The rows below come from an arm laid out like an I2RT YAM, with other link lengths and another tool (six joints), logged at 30 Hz.
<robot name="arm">
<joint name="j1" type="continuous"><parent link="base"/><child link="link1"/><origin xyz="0 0 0.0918" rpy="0 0 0"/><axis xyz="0 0 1"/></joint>
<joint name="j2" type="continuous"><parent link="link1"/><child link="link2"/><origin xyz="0.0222 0.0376 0.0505" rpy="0 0 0"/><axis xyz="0 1 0"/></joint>
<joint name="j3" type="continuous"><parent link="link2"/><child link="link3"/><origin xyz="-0.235 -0.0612 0" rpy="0 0 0"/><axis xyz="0 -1 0"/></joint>
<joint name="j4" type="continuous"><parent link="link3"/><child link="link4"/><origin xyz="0.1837 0.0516 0.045" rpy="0 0 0"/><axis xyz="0 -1 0"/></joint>
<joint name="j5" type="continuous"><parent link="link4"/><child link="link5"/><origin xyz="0.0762 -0.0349 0.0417" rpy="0 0 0"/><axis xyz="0 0 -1"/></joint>
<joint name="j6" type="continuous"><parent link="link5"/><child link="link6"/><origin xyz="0.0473 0 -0.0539" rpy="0 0 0"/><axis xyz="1 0 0"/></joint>
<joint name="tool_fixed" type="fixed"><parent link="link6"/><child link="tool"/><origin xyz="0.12 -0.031 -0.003" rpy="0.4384 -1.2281 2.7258"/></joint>
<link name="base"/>
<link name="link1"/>
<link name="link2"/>
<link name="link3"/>
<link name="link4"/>
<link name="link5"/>
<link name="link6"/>
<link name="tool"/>
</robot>
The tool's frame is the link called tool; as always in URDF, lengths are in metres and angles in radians. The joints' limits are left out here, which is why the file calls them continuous.
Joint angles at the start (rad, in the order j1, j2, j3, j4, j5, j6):
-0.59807 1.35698 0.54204 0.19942 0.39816 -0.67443
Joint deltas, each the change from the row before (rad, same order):
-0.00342 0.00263 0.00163 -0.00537 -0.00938 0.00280
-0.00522 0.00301 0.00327 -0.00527 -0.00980 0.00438
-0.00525 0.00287 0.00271 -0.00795 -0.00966 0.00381
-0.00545 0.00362 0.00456 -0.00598 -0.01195 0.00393
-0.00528 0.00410 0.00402 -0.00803 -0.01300 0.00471
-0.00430 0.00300 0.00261 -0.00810 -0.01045 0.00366
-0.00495 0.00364 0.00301 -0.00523 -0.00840 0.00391
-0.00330 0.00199 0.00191 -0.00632 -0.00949 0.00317
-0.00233 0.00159 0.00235 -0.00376 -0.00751 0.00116
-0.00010 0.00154 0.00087 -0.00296 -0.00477 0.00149
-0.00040 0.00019 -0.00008 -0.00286 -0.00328 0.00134
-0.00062 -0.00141 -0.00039 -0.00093 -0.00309 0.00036
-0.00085 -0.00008 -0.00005 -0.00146 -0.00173 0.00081
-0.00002 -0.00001 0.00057 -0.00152 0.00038 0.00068
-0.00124 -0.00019 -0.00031 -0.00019 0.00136 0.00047
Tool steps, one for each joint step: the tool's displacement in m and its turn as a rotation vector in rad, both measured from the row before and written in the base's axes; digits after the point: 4 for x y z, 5 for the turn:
0.0001 0.0002 -0.0017 0.00922 0.00011 0.00272
0.0000 -0.0003 -0.0013 0.00934 -0.00235 0.00036
-0.0004 -0.0001 -0.0019 0.01087 0.00061 0.00046
0.0004 -0.0003 -0.0013 0.01032 -0.00283 0.00197
0.0002 0.0001 -0.0020 0.01300 -0.00131 0.00246
-0.0001 0.0003 -0.0020 0.01162 0.00058 0.00191
-0.0002 -0.0003 -0.0015 0.00923 -0.00104 -0.00058
0.0000 0.0004 -0.0016 0.00983 -0.00052 0.00231
0.0004 0.0001 -0.0007 0.00602 -0.00116 0.00287
0.0004 0.0005 -0.0009 0.00518 0.00012 0.00274
0.0000 0.0005 -0.0008 0.00408 0.00038 0.00135
0.0001 0.0003 0.0000 0.00166 -0.00147 0.00157
-0.0002 0.0001 -0.0004 0.00207 -0.00005 0.00001
-0.0001 0.0000 -0.0001 0.00066 0.00044 -0.00072
-0.0006 -0.0003 0.0000 -0.00030 0.00044 -0.00258

